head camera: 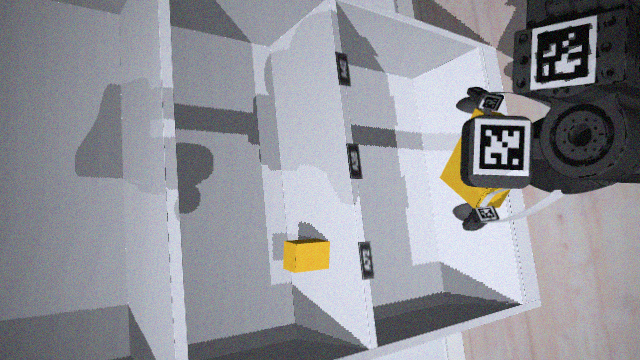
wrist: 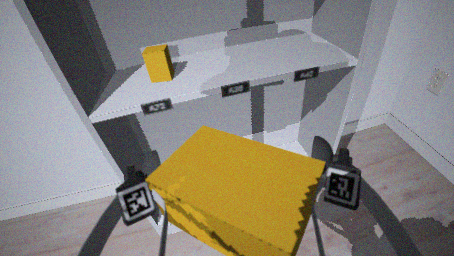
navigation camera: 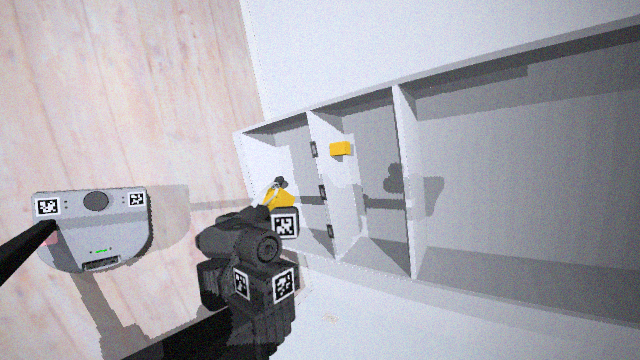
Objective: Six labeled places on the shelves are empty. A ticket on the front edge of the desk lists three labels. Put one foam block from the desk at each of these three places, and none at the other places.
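Pixels of known places: robot's base, link origin: (navigation camera: 96,200).
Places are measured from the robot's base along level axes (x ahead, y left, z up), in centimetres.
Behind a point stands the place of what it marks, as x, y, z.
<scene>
My gripper (head camera: 468,160) @(-1.8, -37.0, 83.3) (wrist: 236,161) @(-1.8, -37.0, 83.3) is shut on a yellow foam block (head camera: 452,175) @(0.2, -36.3, 86.5) (navigation camera: 282,198) @(0.9, -33.5, 86.7) (wrist: 240,190), held askew between the fingertips in front of the shelf unit (head camera: 320,125) (navigation camera: 407,150) (wrist: 200,70). In the wrist view it hangs below and in front of a labeled board. Another yellow block (head camera: 312,255) @(18.6, -81.7, 72.2) (navigation camera: 340,148) @(18.7, -81.7, 73.9) (wrist: 159,64) stands on that board behind the left label (head camera: 366,260) @(18.3, -71.5, 66.0) (navigation camera: 313,149) @(18.4, -71.5, 65.7) (wrist: 157,106). The middle label (head camera: 354,161) @(-1.7, -76.5, 66.1) (navigation camera: 322,192) @(-1.8, -76.5, 66.0) (wrist: 235,89) and right label (head camera: 343,69) @(-21.9, -81.5, 66.0) (navigation camera: 330,231) @(-21.9, -81.5, 66.1) (wrist: 306,74) have no block behind them. Label text is blurred. The desk and ticket do not show.
The unit's side panels flank the board, and a lower compartment lies beneath it. White walls (navigation camera: 400,40) @(65.8, -91.7, 102.5) (wrist: 30,150) stand on both sides. A wall outlet (wrist: 438,81) is at the right. My base (navigation camera: 100,225) @(-9.1, -0.6, 16.0) stands on the wooden floor (head camera: 590,280) @(26.8, -54.3, 0.0) (navigation camera: 125,75) @(58.7, -11.2, 0.0).
</scene>
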